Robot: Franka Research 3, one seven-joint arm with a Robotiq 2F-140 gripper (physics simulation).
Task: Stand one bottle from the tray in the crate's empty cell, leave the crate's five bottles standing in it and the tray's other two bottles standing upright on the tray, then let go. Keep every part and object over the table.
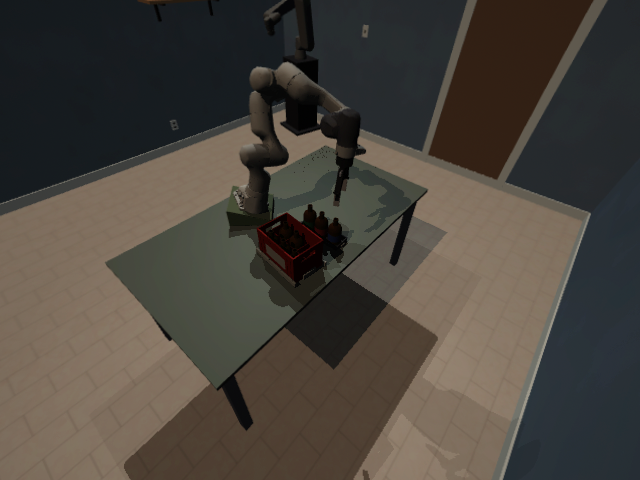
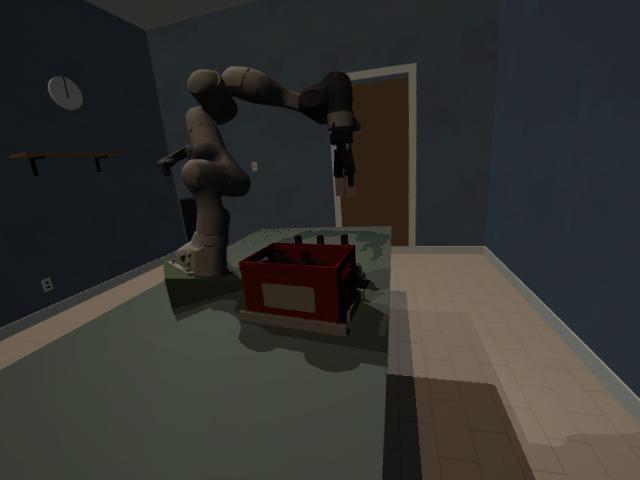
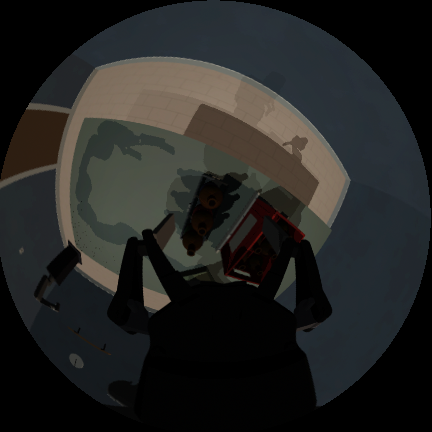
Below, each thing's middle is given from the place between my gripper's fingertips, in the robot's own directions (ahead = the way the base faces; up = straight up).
Now: hand 20 mm past the pale base strip [image 2: 310, 325], 360 mm to the left of it and 280 mm above it.
